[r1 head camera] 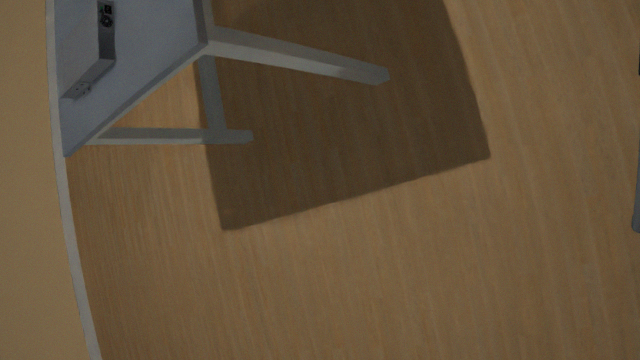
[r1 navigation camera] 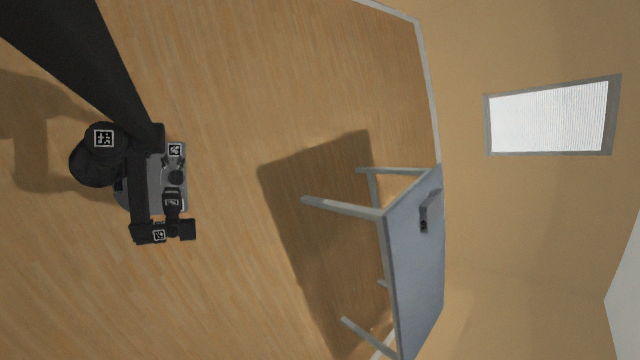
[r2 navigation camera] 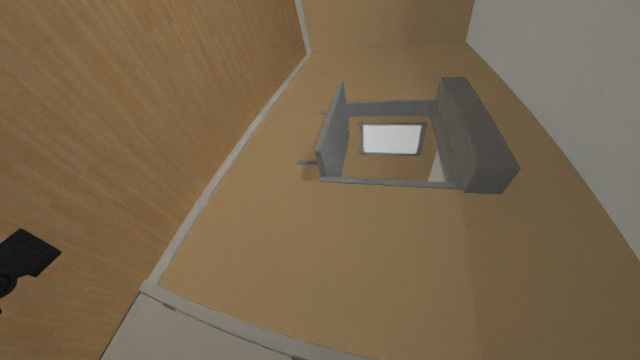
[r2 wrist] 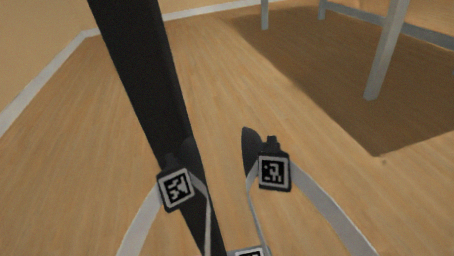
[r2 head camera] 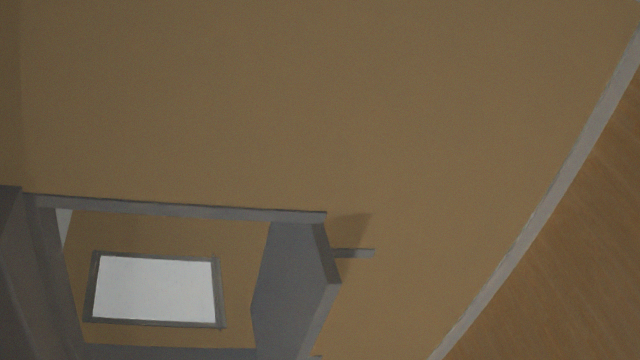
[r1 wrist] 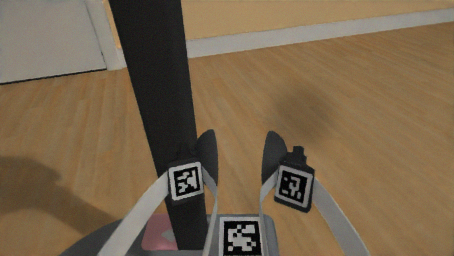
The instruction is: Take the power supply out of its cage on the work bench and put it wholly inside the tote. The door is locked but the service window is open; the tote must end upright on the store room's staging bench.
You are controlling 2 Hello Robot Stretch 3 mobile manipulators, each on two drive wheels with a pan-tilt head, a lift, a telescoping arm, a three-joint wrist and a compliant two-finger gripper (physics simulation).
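A grey box with black sockets on one end (r1 head camera: 106,45) (r1 navigation camera: 426,210) lies on the blue-grey bench (r1 head camera: 150,65) (r1 navigation camera: 415,280); I cannot tell power supply from cage in it. r1's gripper (r1 wrist: 242,155) (r1 navigation camera: 173,161) is open, with no object between its fingers, over its own base and away from the bench. r2's gripper (r2 wrist: 221,152) is open, with no object between its fingers, above the floor. The open service window's grey frame (r2 head camera: 175,209) (r2 navigation camera: 392,183) surrounds an opening in the tan wall, with a flat ledge (r2 head camera: 290,280) (r2 navigation camera: 332,135) at its lower side. The tote does not show.
A bright wall window (r1 navigation camera: 550,120) is beyond r1's bench. Another bright window (r2 head camera: 155,289) (r2 navigation camera: 392,139) shows through the service opening. White doors show in r1's wrist view (r1 wrist: 45,40) and r2's navigation view (r2 navigation camera: 165,330). Bench legs (r2 wrist: 385,55) stand at the upper right of r2's wrist view.
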